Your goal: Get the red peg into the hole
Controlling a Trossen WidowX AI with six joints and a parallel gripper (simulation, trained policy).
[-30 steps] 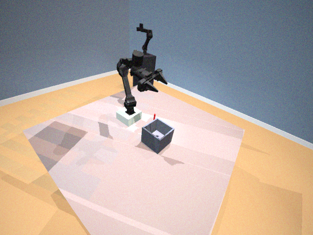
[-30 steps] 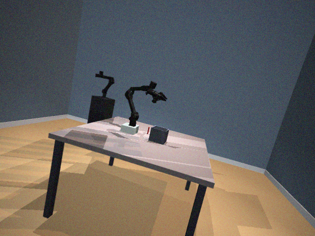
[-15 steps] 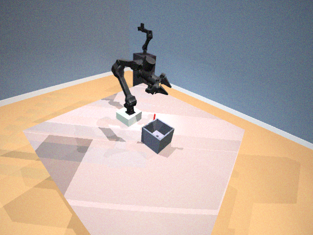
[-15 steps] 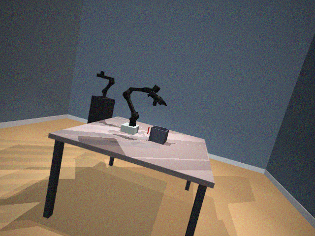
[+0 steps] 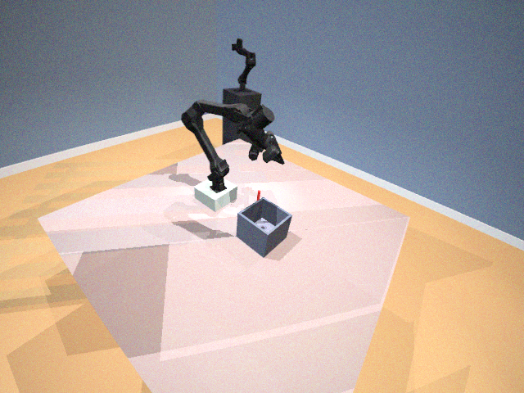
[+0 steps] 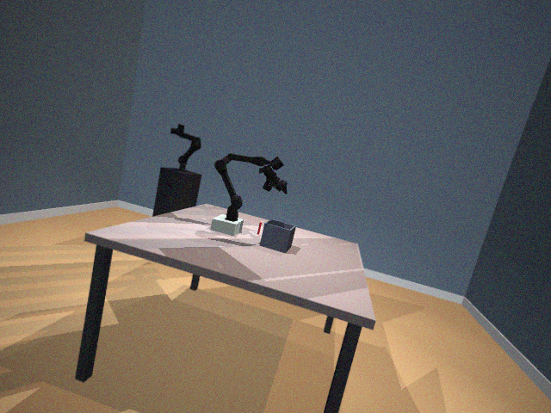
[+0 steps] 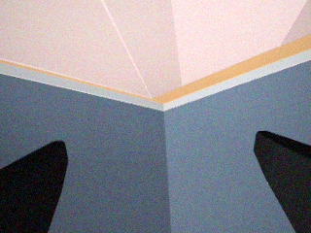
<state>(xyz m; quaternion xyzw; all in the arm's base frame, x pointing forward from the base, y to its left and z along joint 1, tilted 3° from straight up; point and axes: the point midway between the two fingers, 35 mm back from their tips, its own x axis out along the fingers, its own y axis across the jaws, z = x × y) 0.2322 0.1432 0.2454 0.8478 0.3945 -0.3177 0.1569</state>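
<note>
My gripper tip is now 27 cm above the red peg and 10 cm past it. The rest, counted from my gripper tip: pale plate (27 cm below, 14 cm to the right, 8 cm ahead).
</note>
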